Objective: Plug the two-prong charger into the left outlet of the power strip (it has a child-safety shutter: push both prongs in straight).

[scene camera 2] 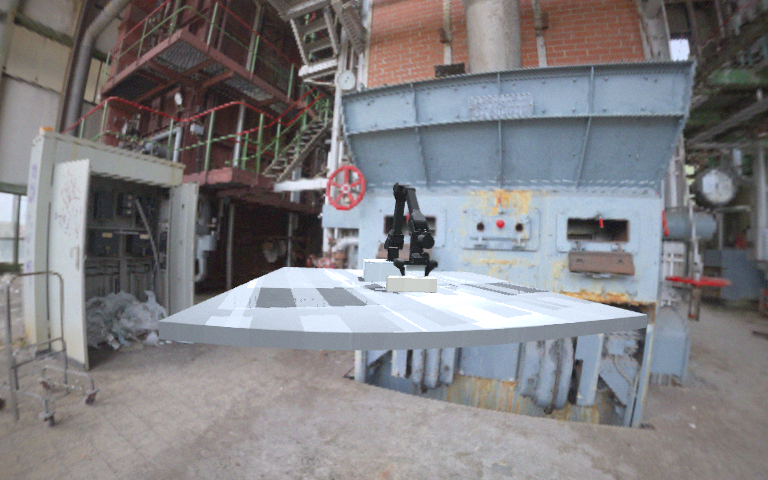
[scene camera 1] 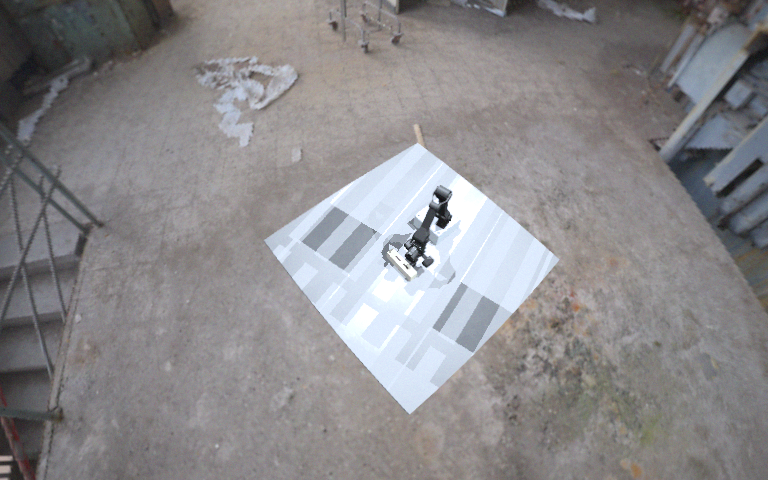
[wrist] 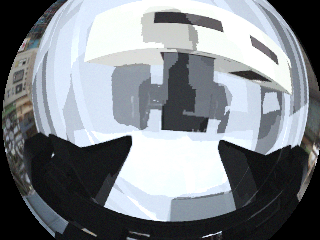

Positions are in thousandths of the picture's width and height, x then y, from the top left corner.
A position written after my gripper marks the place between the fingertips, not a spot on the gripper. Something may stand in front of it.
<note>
My gripper (wrist: 552,598) is open, with nothing in its grasp. Further things: a black two-prong charger (wrist: 589,331).
</note>
